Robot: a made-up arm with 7 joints. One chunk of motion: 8 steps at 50 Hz.
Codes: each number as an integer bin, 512 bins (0 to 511) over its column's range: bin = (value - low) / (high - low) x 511, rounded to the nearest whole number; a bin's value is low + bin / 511 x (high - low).
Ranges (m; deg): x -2.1..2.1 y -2.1..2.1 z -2.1..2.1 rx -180..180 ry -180..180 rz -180..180
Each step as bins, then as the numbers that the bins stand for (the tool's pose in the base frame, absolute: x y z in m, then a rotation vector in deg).
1 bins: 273 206 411 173 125 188
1 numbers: 0.1438 -0.4068 1.2781 -58.12 -91.94 -47.55
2 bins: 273 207 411 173 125 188
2 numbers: 0.1438 -0.3986 1.2781 -58.12 -91.94 -47.55
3 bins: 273 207 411 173 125 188
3 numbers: 0.1438 -0.3986 1.2781 -58.12 -91.94 -47.55
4 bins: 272 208 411 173 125 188
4 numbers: 0.1356 -0.3904 1.2781 -58.12 -91.94 -47.55
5 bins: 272 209 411 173 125 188
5 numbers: 0.1356 -0.3822 1.2781 -58.12 -91.94 -47.55
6 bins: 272 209 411 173 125 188
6 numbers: 0.1356 -0.3822 1.2781 -58.12 -91.94 -47.55
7 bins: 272 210 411 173 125 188
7 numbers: 0.1356 -0.3740 1.2781 -58.12 -91.94 -47.55
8 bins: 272 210 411 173 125 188
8 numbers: 0.1356 -0.3740 1.2781 -58.12 -91.94 -47.55
